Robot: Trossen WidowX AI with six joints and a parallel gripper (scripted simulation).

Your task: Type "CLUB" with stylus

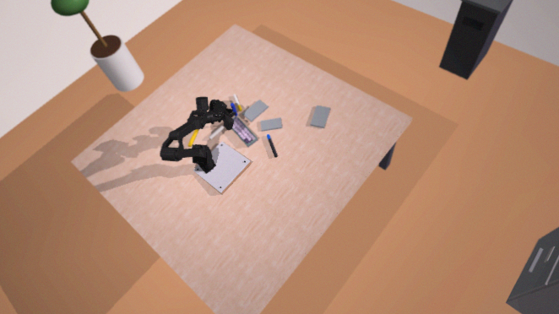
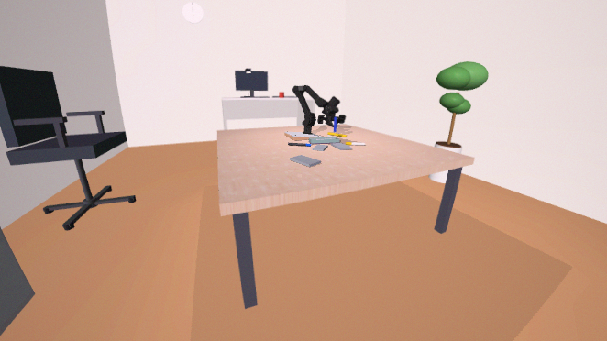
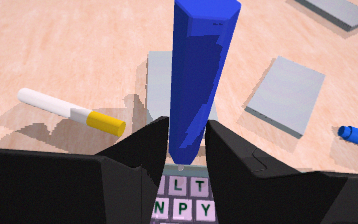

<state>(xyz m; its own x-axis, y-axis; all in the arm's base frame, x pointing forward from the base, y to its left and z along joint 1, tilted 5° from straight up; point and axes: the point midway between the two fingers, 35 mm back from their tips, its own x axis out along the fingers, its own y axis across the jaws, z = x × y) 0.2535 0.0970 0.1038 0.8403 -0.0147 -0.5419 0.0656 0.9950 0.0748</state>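
Now: gripper tip 9 cm above the c key, 8 cm to the left of it and 4 cm past it. Round my gripper tip: thin metal tip 5 cm below; then blue stylus 2 cm below; then grey slab 11 cm ahead, 10 cm below.
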